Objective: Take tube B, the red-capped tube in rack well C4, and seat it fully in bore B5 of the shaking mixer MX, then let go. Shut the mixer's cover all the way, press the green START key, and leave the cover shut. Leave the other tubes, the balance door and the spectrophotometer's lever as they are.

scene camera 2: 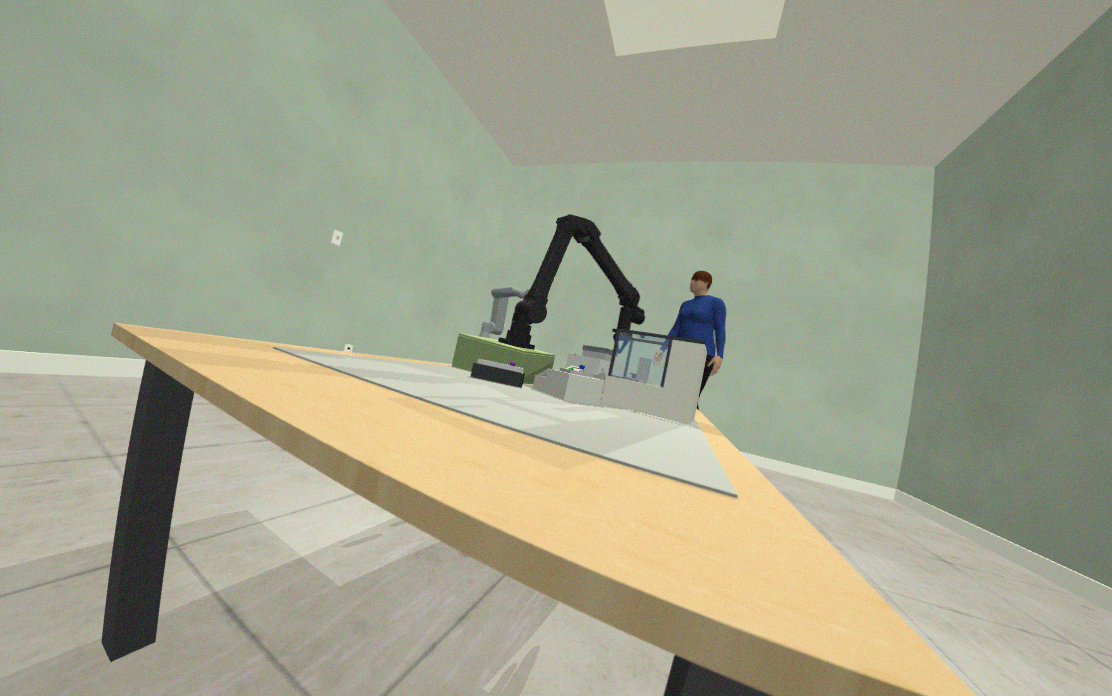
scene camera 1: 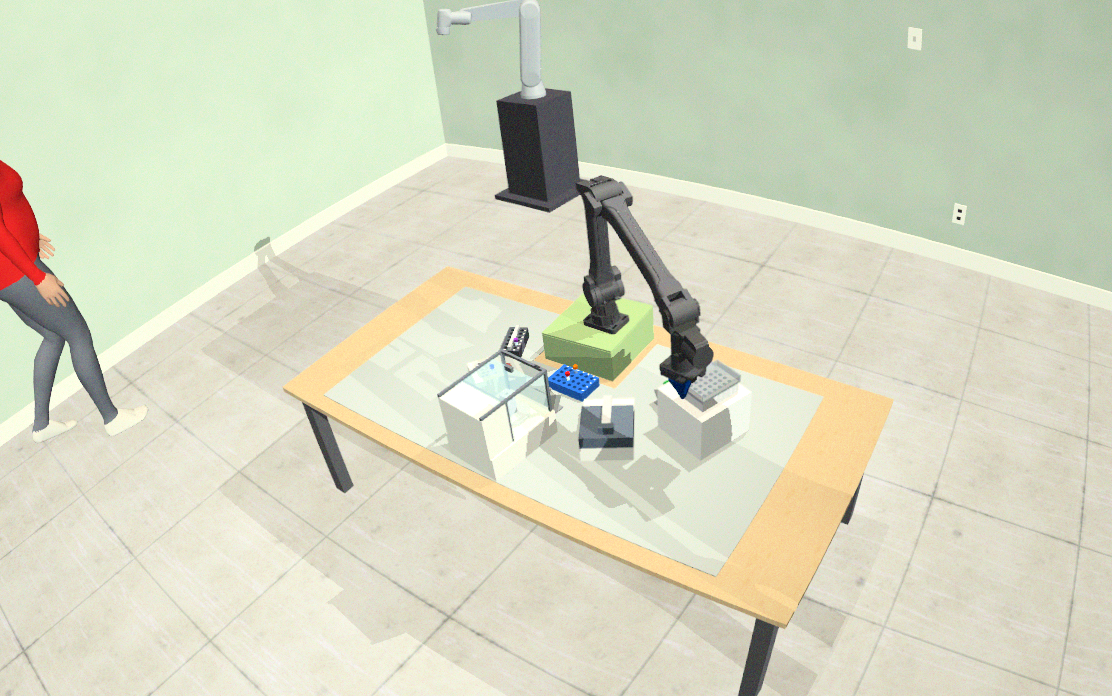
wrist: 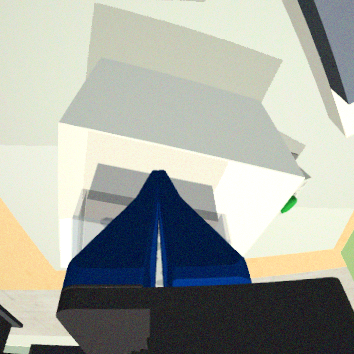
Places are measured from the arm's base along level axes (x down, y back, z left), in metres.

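Pixels of known places: gripper, between the fingertips: (scene camera 2: 618,353) (scene camera 1: 683,397) (wrist: 158,178); arm's base, origin of its link: (scene camera 2: 516,345) (scene camera 1: 606,322).
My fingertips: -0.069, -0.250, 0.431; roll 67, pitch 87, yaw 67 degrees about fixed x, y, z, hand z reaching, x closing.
Observation:
Ahead of a thing's pixels: the offset from my fingertips to its top centre, as dx, dy, dz.
My gripper (scene camera 1: 682,396) (wrist: 158,178) is shut and empty, blue fingertips together, over the white mixer {-0.011, +0.115, -0.038} (scene camera 1: 697,430) (wrist: 265,195). In the wrist view the fingertips overlap the grey panel at the mixer's top; contact cannot be told. The mixer's grey top with rows of bores {-0.011, +0.098, +0.017} (scene camera 1: 715,382) shows in scene camera 1. Clear cover walls (wrist: 79,225) show beside the fingers; how far the cover is shut is unclear. The green key {+0.105, +0.149, -0.148} (wrist: 289,204) is on the mixer's side, right of the fingers. A red-capped tube {+0.125, +0.046, -0.425} (scene camera 1: 567,374) stands in the blue rack {+0.149, +0.056, -0.417} (scene camera 1: 584,390); its well cannot be read.
The glass-sided balance {-0.043, -0.196, -0.422} (scene camera 1: 471,422) (scene camera 2: 648,398) stands left of the blue rack. The dark spectrophotometer {+0.077, -0.057, -0.203} (scene camera 1: 619,435) (wrist: 337,45) stands between balance and mixer. A black rack {+0.131, +0.109, -0.697} (scene camera 1: 512,351) (scene camera 2: 497,376) with a purple-capped tube stands behind the balance. The arm stands on a green block (scene camera 1: 574,348) (scene camera 2: 475,351).

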